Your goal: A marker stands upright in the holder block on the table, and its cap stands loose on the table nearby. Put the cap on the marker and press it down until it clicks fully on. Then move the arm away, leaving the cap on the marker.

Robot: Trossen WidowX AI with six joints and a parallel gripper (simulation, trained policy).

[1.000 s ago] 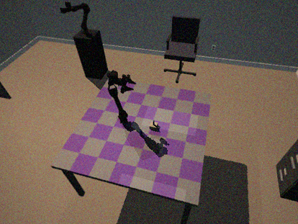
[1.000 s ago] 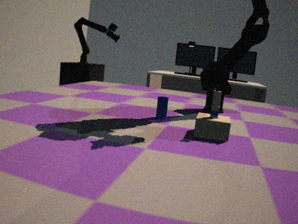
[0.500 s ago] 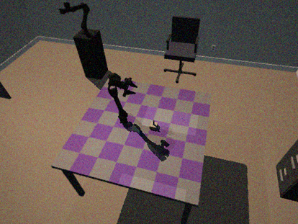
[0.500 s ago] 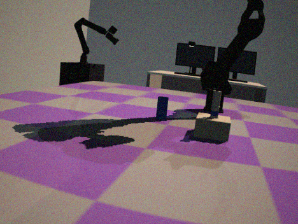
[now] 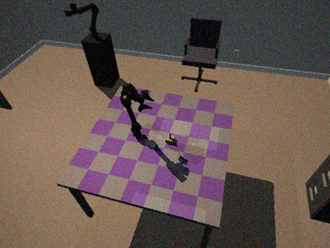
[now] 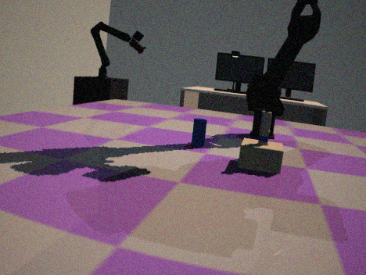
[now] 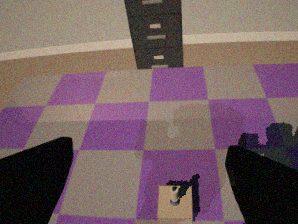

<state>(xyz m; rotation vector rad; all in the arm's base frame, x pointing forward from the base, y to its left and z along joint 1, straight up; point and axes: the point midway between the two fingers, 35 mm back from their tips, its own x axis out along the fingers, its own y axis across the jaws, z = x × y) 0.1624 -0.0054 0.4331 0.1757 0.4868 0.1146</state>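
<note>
The blue cap lies 390 mm below my gripper tip, 130 mm to the right of it and 40 mm ahead of it. Also, from my gripper tip: holder block (400 mm below, 130 mm ahead).
</note>
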